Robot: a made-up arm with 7 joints.
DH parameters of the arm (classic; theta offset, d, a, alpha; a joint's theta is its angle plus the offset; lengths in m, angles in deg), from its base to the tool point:
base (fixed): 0 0.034 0 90
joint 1: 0 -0.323 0.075 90
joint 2: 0 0.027 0.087 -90
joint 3: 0 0.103 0.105 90
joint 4: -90 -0.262 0.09 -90
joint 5: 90 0.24 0.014 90
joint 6: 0 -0.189 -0.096 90
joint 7: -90 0.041 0.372 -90
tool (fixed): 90 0.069 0 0
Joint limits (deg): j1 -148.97..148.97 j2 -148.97..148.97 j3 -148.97..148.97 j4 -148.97..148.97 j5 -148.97..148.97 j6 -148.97..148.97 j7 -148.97..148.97
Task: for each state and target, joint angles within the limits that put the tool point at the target. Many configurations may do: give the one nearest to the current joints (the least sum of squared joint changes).
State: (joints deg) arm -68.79 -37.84 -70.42 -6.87 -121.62 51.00 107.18
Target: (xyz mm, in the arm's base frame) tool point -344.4 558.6 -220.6
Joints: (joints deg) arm -73.44 -40.56 -86.15 -11.93 -128.12 41.07 124.86
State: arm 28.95 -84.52 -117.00 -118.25 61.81 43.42 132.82
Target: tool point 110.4 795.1 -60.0
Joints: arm 36.48 -71.73 -113.70 -129.06 80.22 37.27 123.37
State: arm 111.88 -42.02 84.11 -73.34 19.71 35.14 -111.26
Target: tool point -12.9 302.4 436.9
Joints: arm 85.98 -34.56 67.30 -71.15 19.48 39.13 -88.67
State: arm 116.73 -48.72 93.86 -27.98 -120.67 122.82 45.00
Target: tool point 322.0 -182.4 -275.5
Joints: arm 132.48 -69.78 116.49 -36.71 -118.35 130.58 44.47
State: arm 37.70 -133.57 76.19 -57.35 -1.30 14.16 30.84
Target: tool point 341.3 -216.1 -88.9
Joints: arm 13.99 -124.52 122.32 -75.70 -27.51 8.67 62.96
